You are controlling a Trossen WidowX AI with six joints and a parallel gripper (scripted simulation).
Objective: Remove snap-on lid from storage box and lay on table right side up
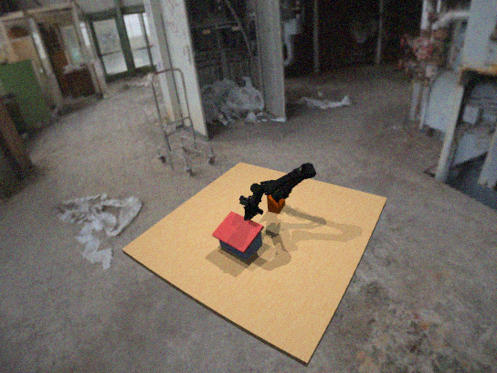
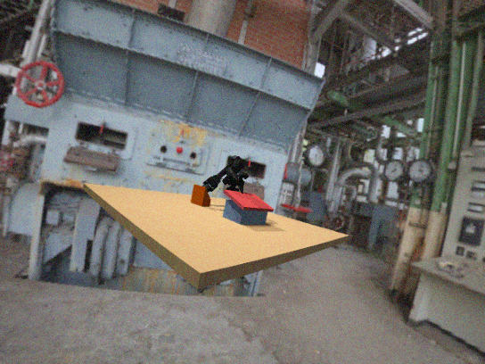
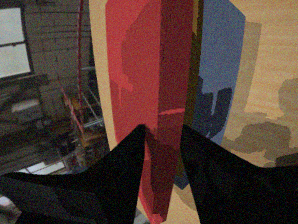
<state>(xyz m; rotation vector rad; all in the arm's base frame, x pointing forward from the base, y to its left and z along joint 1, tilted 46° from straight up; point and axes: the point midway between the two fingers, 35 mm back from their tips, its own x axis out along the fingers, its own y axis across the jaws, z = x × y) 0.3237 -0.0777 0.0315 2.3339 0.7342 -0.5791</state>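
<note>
My gripper tip is 8 cm short of the lid, 2 cm to the left of it and 2 cm above it. From my gripper tip the other things lie so: storage box 7 cm ahead, 1 cm to the right, 9 cm below.
</note>
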